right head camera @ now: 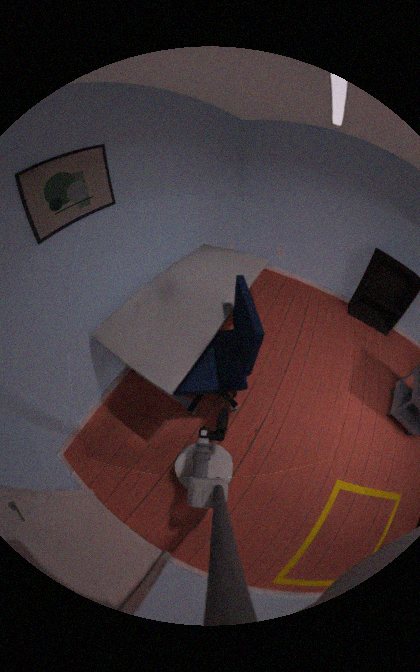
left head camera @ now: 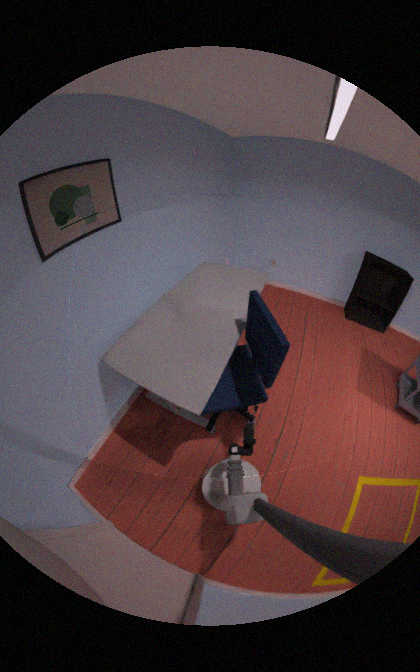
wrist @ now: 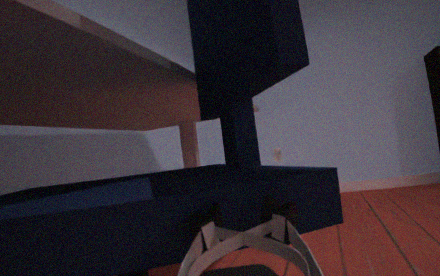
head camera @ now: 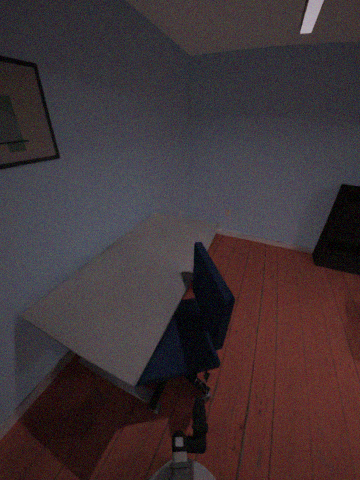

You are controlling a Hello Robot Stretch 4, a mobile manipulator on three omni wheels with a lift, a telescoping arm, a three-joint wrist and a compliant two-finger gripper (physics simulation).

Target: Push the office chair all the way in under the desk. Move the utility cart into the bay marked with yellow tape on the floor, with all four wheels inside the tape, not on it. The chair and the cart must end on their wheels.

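Places are measured from the robot's base along level axes (x ahead, y left, z up), in centimetres.
Where they show: gripper, fingertip midpoint: [right head camera: 230, 389] [wrist: 247, 215] [head camera: 201, 370].
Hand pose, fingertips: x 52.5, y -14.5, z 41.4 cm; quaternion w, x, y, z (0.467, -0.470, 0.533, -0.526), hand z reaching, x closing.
Observation:
After its pixels a point has its place.
The blue office chair [head camera: 212, 300] {x 67.1, y -19.2, z 82.4 cm} [left head camera: 267, 340] [right head camera: 247, 325] {x 66.4, y -19.3, z 88.5 cm} [wrist: 245, 50] {x 64.5, y -19.6, z 61.4 cm} stands upright at the desk [head camera: 110, 295] {x 85.0, y 36.6, z 69.3 cm} [left head camera: 175, 335] [right head camera: 160, 320] {x 85.3, y 32.7, z 69.3 cm} [wrist: 90, 85] {x 91.8, y 11.4, z 66.8 cm}. Part of its seat is under the desk top; the backrest is outside the long edge. Most of the chair's base is hidden. My gripper [head camera: 202, 387] [left head camera: 252, 413] [wrist: 247, 215] {x 52.5, y -14.5, z 41.4 cm} is open, its fingertips apart and close against the side of the seat; contact is unclear. Part of the grey utility cart [left head camera: 411, 400] [right head camera: 402, 400] {x 35.8, y -222.9, z 12.3 cm} shows at the right edge. The yellow tape bay [left head camera: 390, 481] [right head camera: 370, 491] {x -51.0, y -162.1, z -2.7 cm} lies right of my base, without the cart in it.
A dark cabinet [head camera: 340, 235] {x 185.3, y -218.7, z 42.5 cm} [left head camera: 377, 295] [right head camera: 382, 295] {x 182.1, y -246.8, z 43.5 cm} stands by the far wall. A framed picture [left head camera: 75, 205] [right head camera: 67, 192] {x 97.2, y 75.4, z 160.3 cm} hangs on the left wall above the desk side. My dark mast or body parts cover some floor and part of the tape in the two side head views.

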